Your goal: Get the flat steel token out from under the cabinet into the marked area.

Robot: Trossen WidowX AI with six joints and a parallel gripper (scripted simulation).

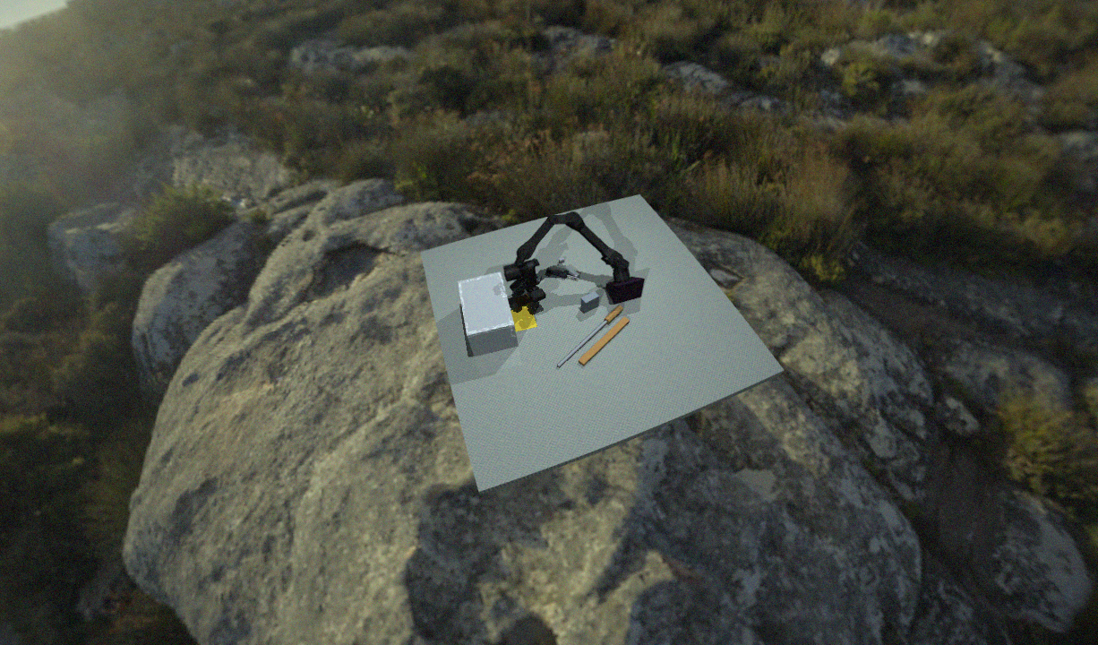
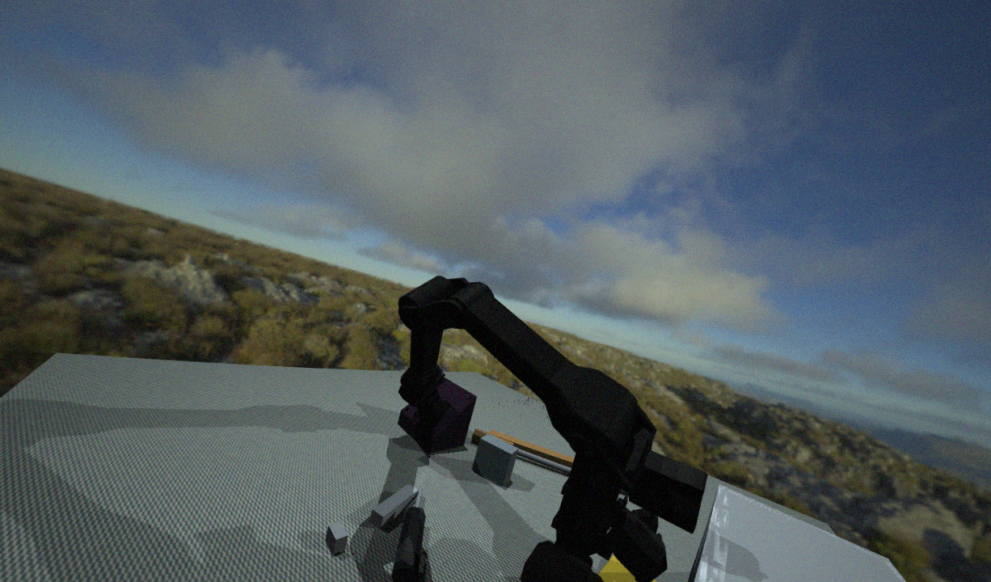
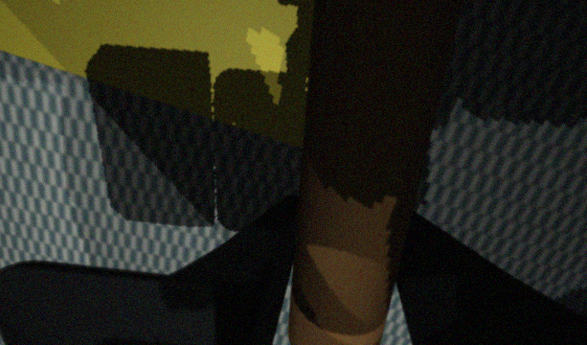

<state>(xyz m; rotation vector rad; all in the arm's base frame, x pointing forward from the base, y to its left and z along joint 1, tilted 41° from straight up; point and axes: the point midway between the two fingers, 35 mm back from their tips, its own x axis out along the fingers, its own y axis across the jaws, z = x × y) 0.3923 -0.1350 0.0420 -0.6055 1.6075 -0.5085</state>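
The grey bar lies 23 cm behind my gripper tip and 7 cm to the right of it. Also, from my gripper tip: grey block 22 cm behind, 16 cm to the left, 2 cm above; then small grey cube 22 cm behind, 16 cm to the right; then wooden stick 35 cm to the left, 19 cm behind.
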